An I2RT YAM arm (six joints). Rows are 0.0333 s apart.
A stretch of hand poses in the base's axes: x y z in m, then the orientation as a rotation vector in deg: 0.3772, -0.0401, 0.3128, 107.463, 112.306, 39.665; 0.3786, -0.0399, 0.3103, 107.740, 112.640, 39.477; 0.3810, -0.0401, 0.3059, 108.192, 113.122, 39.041; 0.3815, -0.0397, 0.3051, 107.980, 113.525, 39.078; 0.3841, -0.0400, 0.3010, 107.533, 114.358, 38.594; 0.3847, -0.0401, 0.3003, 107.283, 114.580, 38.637; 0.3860, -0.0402, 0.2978, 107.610, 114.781, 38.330; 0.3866, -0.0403, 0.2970, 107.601, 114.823, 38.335; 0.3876, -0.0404, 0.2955, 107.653, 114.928, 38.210; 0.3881, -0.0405, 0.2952, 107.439, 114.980, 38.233; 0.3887, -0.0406, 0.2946, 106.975, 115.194, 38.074; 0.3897, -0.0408, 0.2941, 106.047, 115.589, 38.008; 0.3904, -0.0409, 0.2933, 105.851, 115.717, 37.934; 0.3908, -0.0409, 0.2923, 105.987, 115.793, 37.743; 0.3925, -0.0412, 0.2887, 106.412, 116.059, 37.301; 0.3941, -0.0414, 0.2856, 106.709, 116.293, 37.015; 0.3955, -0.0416, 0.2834, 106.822, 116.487, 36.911; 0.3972, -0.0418, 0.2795, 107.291, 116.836, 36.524; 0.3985, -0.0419, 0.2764, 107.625, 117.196, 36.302; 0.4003, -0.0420, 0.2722, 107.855, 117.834, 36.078; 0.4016, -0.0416, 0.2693, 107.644, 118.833, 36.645; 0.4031, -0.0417, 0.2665, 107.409, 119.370, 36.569; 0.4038, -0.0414, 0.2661, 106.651, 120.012, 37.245
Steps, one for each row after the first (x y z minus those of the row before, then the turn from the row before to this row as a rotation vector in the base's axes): 0.0014, 0.0002, -0.0025, 0.105, 0.405, 0.079; 0.0024, -0.0002, -0.0044, 0.076, 0.666, 0.069; 0.0005, 0.0004, -0.0008, 0.016, 0.086, 0.326; 0.0026, -0.0003, -0.0041, -0.322, 0.351, 0.584; 0.0006, -0.0001, -0.0007, -0.043, -0.035, 0.229; 0.0013, -0.0001, -0.0025, 0.022, 0.397, -0.041; 0.0006, -0.0001, -0.0008, 0.009, 0.017, 0.029; 0.0010, -0.0001, -0.0015, -0.026, 0.127, 0.026; 0.0005, -0.0001, -0.0003, -0.080, -0.103, 0.110; 0.0006, -0.0001, -0.0006, -0.278, -0.101, 0.268; 0.0010, -0.0002, -0.0005, -0.403, -0.296, 0.558; 0.0007, -0.0001, -0.0008, -0.111, -0.018, 0.136; 0.0004, 0.0000, -0.0010, -0.034, 0.180, -0.034; 0.0017, -0.0003, -0.0036, 0.000, 0.533, -0.063; 0.0016, -0.0002, -0.0031, 0.028, 0.393, -0.011; 0.0014, -0.0002, -0.0022, 0.042, 0.207, 0.060; 0.0017, -0.0002, -0.0039, 0.082, 0.588, -0.019; 0.0013, -0.0001, -0.0031, 0.123, 0.465, 0.061; 0.0018, -0.0001, -0.0042, 0.148, 0.563, 0.265; 0.0013, 0.0004, -0.0029, 0.528, 0.270, 0.749; 0.0015, -0.0001, -0.0028, -0.012, 0.191, 0.393; 0.0007, 0.0003, -0.0004, 0.242, -0.275, 0.749
